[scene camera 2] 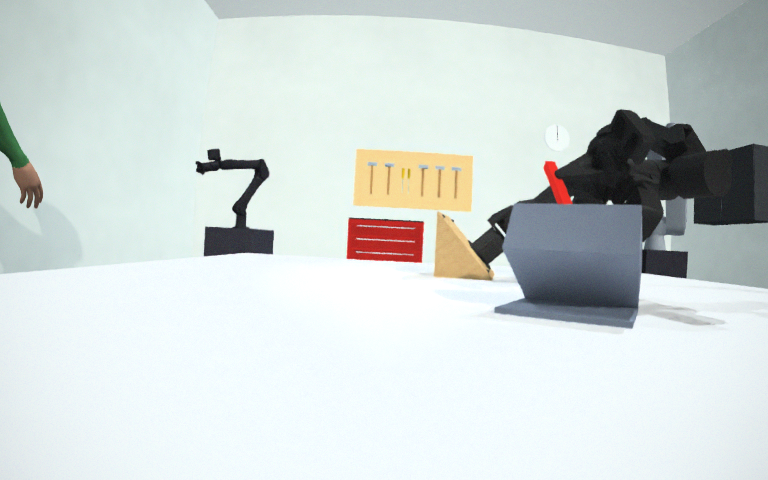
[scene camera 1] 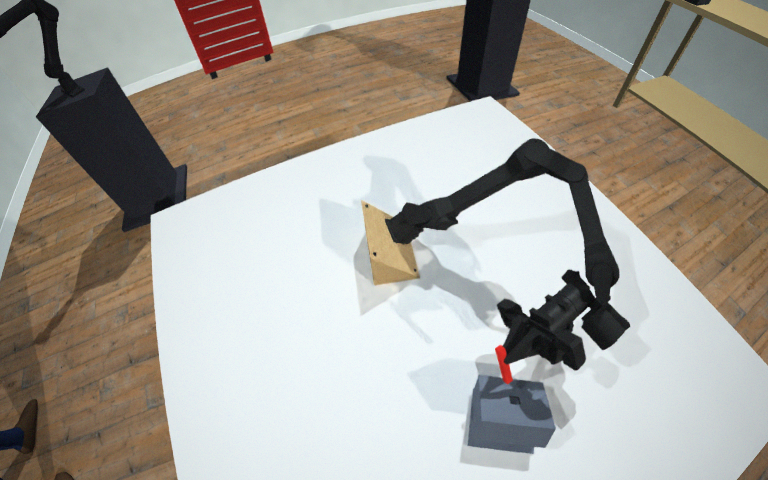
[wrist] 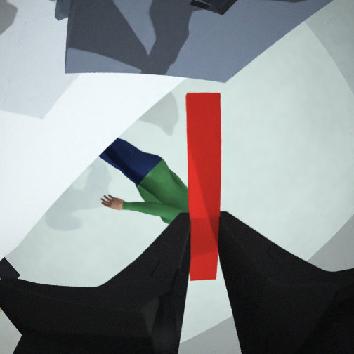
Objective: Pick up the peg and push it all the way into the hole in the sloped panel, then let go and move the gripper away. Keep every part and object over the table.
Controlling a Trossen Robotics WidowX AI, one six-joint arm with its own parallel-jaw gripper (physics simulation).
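Frame: origin at the arm's base, x ahead, y left, z up, level; millimetres.
Where they show: gripper, fingertip midpoint: (scene camera 2: 553, 179) (scene camera 1: 501, 360); arm's base, origin of the base link: (scene camera 2: 478, 255) (scene camera 1: 396, 231).
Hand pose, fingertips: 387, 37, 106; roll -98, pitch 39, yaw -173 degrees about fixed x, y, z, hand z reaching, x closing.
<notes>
Things, the pixels of their top centre, and the offset from my fingertips, as dx, dy, dz. Level surfaces: height alone.
- red peg, middle of its top: (scene camera 2: 558, 158) (scene camera 1: 510, 360) +8, +3, +25
- slate-grey block with the sloped panel, middle of its top: (scene camera 2: 579, 206) (scene camera 1: 519, 409) +85, +2, -41
- white table, its level: dz -149
The red peg (scene camera 1: 503, 365) (scene camera 2: 557, 183) (wrist: 204, 150) is held tilted between the fingertips of my gripper (scene camera 1: 505, 355) (scene camera 2: 559, 174) (wrist: 202, 220), which is shut on it. A longer part of the peg sticks out beyond the fingers and a short part shows behind them. The slate-grey block with the sloped panel (scene camera 1: 498, 417) (scene camera 2: 572, 232) (wrist: 210, 55) stands on the table. Its dark square hole (scene camera 1: 514, 400) (wrist: 216, 5) is cut off at the top in the wrist view. The peg's far end is outside the hole, near the panel's edge; scene camera 2 hides that end behind the block.
A wooden wedge (scene camera 1: 390, 254) (scene camera 2: 450, 254) stands on the white table (scene camera 1: 254, 339) (scene camera 2: 283, 367), with the far end of my black arm (scene camera 1: 481, 183) at its sloped face. Off the table are a red cabinet (scene camera 1: 226, 33) (scene camera 2: 385, 240), another arm on a dark pedestal (scene camera 1: 113, 147), and a person (wrist: 162, 187).
</notes>
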